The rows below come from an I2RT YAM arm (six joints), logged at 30 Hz.
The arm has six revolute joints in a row. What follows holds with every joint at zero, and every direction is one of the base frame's.
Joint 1 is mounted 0.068 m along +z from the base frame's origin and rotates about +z.
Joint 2 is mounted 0.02 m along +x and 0.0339 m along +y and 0.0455 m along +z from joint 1 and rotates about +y.
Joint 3 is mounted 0.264 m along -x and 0.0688 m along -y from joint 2 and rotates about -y.
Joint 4 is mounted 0.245 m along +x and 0.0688 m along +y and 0.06 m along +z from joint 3 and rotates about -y.
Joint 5 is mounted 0.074 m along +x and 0.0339 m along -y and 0.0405 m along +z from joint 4 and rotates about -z.
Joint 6 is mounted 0.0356 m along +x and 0.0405 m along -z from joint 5 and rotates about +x.
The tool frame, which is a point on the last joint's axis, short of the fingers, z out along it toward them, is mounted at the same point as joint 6; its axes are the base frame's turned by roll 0, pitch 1.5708 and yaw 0 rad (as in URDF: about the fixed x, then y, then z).
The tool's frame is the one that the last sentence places.
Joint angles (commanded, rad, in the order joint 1, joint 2, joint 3, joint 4, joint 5, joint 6), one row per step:
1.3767, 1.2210, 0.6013, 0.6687, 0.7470, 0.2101
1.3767, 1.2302, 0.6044, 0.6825, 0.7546, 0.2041
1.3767, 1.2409, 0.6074, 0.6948, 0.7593, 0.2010
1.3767, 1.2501, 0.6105, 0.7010, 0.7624, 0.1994
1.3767, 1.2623, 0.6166, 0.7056, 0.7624, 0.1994
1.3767, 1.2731, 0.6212, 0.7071, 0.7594, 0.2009
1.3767, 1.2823, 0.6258, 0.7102, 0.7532, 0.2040
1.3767, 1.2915, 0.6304, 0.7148, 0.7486, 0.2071
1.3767, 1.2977, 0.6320, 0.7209, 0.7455, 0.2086
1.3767, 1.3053, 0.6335, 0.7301, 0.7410, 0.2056
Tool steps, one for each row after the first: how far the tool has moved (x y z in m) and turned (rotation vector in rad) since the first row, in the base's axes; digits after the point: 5 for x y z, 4 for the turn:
0.00048, 0.00142, 0.00015, 0.0028, -0.0046, -0.0078
0.00095, 0.00315, -0.00026, 0.0048, -0.0070, -0.0126
0.00134, 0.00474, -0.00090, 0.0036, -0.0078, -0.0158
0.00181, 0.00716, -0.00147, 0.0022, -0.0075, -0.0158
0.00216, 0.00933, -0.00252, -0.0013, -0.0059, -0.0127
0.00239, 0.01134, -0.00302, -0.0003, -0.0042, -0.0064
0.00266, 0.01330, -0.00339, 0.0022, -0.0026, -0.0017
0.00280, 0.01446, -0.00385, 0.0049, -0.0022, 0.0014
0.00295, 0.01584, -0.00440, 0.0054, -0.0048, 0.0058

